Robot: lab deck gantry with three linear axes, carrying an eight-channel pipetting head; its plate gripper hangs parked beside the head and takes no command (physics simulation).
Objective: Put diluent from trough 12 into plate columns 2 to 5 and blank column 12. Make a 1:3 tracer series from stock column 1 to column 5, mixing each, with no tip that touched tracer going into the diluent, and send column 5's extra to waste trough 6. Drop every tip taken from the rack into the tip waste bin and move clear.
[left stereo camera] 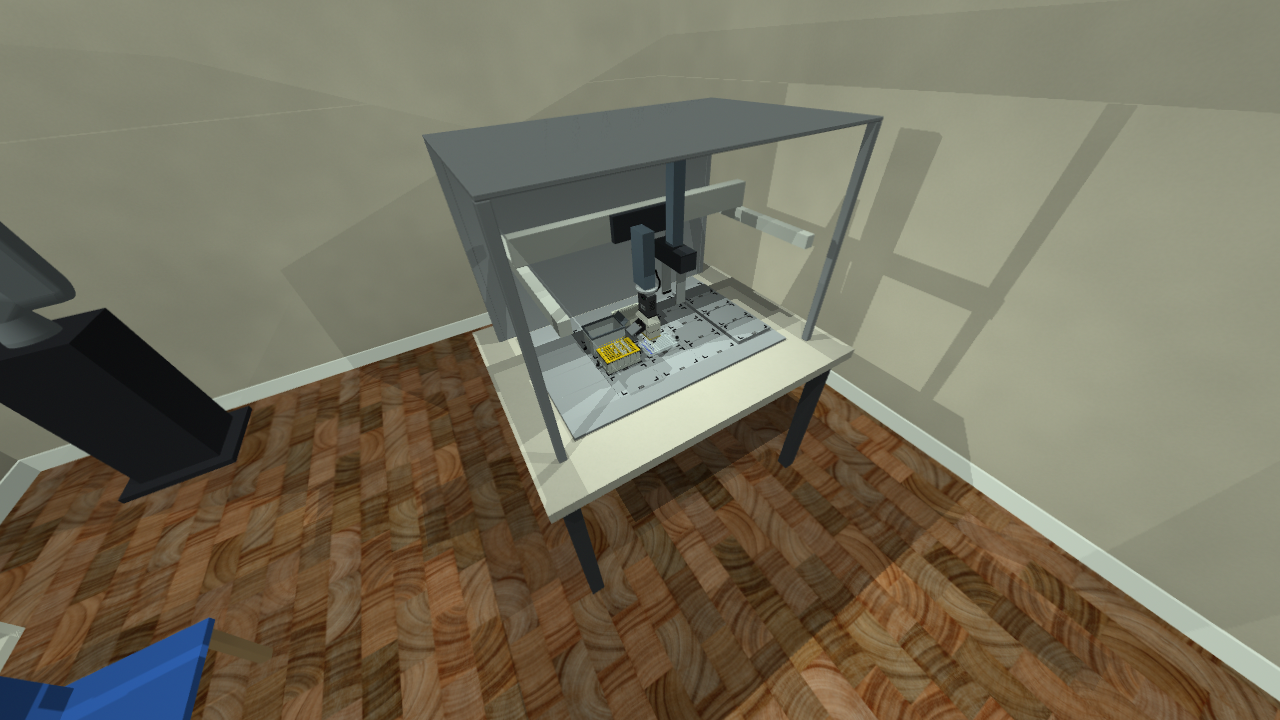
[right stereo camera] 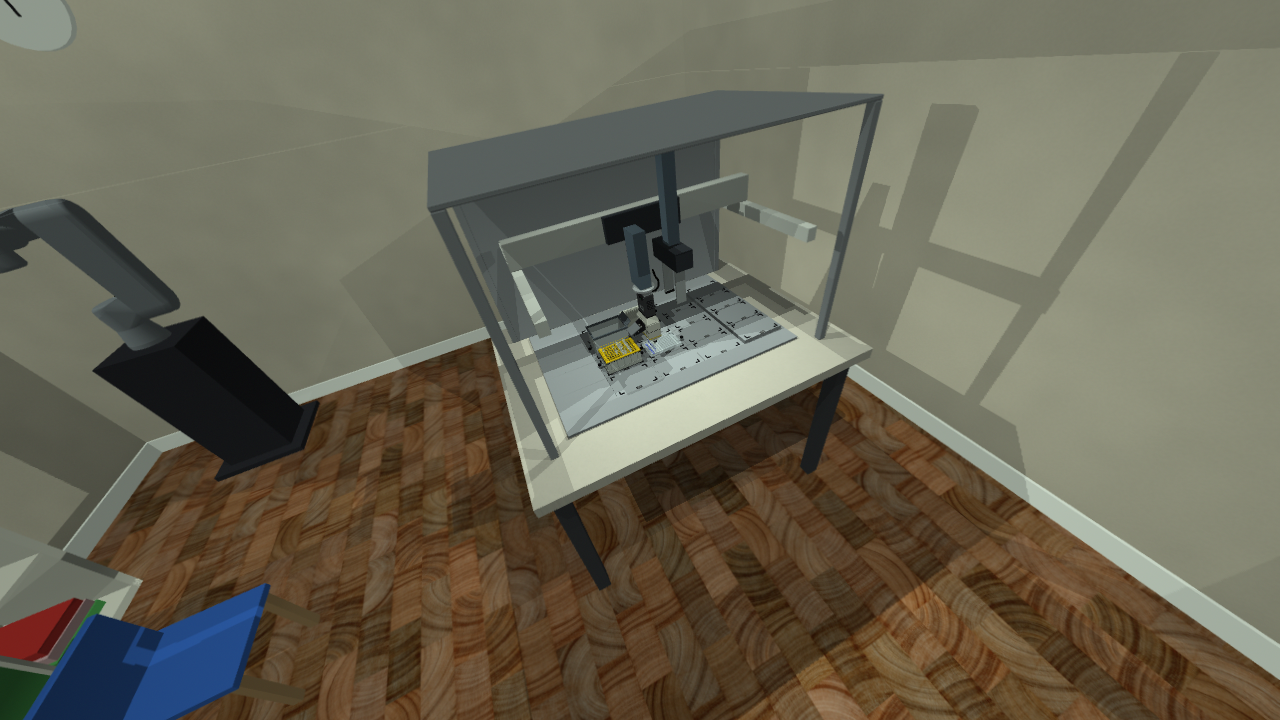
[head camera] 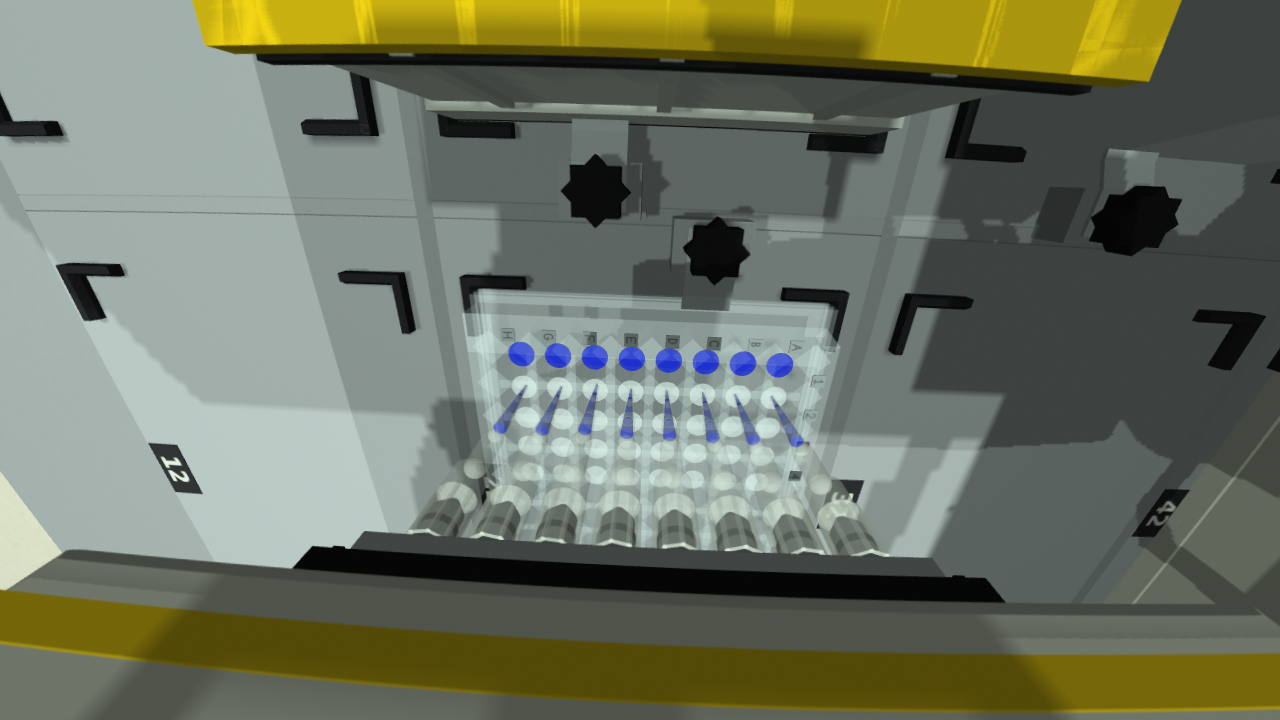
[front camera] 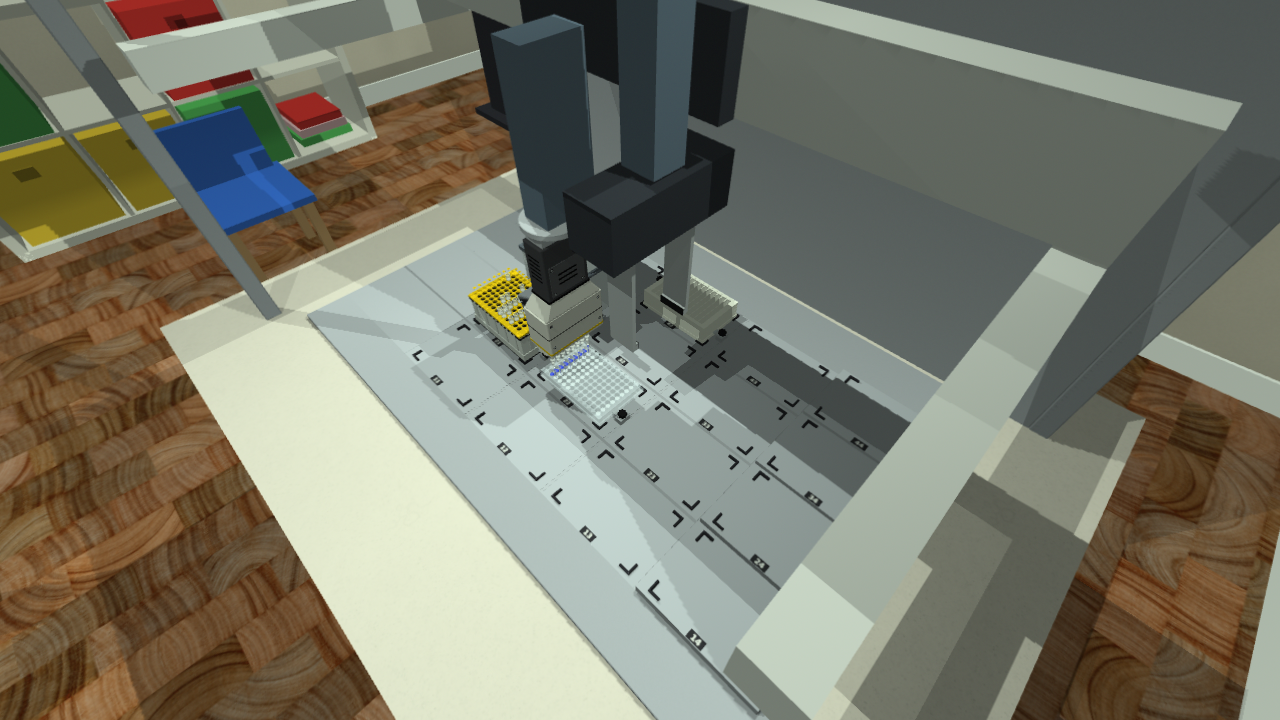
In view: a knob (head camera: 1150, 217).
